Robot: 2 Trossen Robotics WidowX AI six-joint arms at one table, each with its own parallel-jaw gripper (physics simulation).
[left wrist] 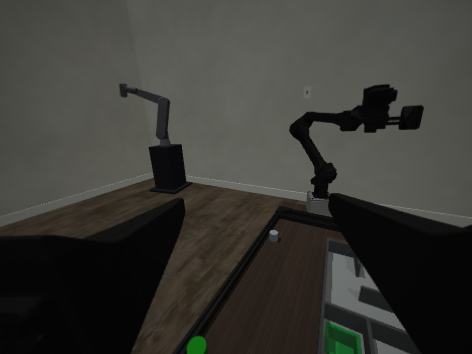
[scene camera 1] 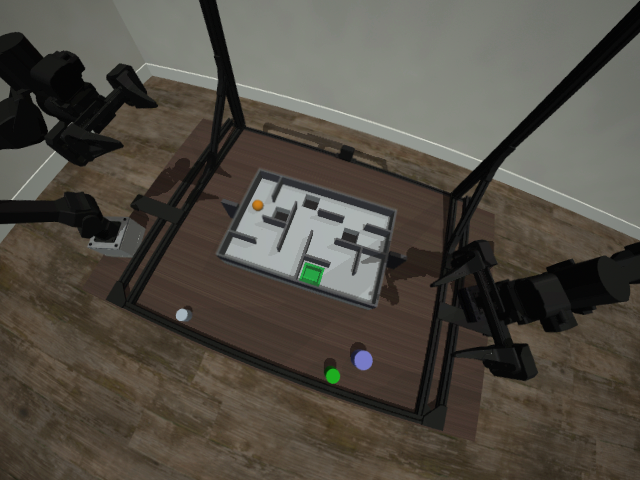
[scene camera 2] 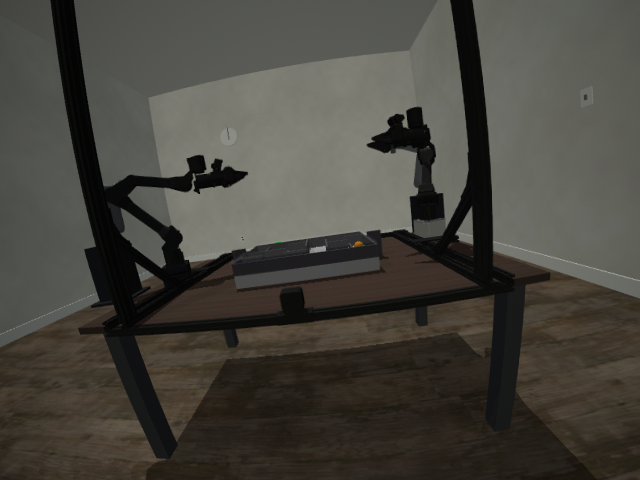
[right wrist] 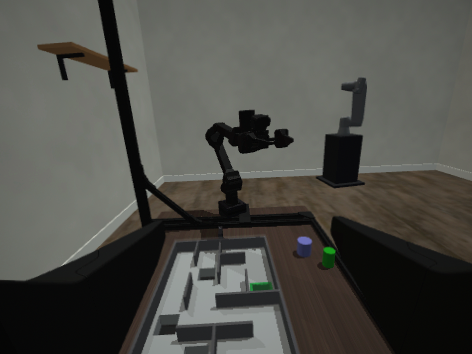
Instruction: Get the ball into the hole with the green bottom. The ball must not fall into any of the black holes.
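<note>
A white maze box with grey walls lies on the table. The orange ball is in its upper-left part in scene camera 1. The green-bottomed hole is by the near wall. Black holes lie among the walls. My left gripper is open and empty, above the table's right side in scene camera 1. My right gripper is open and empty, raised beyond the box's upper-left corner there.
Dark handles stick out from the box's two short sides. A purple cylinder, a green cylinder and a pale cylinder stand near the table's front edge in scene camera 1. Black frame posts rise beside the table.
</note>
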